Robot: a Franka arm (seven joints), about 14 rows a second.
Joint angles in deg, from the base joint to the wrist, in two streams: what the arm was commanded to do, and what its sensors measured. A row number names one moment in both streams.
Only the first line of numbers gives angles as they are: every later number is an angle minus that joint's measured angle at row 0.
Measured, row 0:
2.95 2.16 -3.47 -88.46 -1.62 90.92 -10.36
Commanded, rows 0 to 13:
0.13 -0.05 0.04 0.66 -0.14 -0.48 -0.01
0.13 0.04 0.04 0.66 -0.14 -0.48 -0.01
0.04 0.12 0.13 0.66 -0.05 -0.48 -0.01
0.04 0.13 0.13 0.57 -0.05 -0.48 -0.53
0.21 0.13 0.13 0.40 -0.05 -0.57 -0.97
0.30 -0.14 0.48 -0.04 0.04 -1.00 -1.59
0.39 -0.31 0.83 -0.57 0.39 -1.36 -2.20
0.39 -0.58 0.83 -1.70 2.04 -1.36 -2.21
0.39 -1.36 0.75 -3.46 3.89 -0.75 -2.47
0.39 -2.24 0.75 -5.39 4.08 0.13 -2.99
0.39 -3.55 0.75 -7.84 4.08 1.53 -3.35
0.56 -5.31 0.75 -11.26 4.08 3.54 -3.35
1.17 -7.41 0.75 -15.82 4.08 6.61 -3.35
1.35 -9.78 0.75 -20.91 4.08 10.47 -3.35
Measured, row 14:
0.52 -1.85 0.95 -7.05 3.01 1.93 -2.37
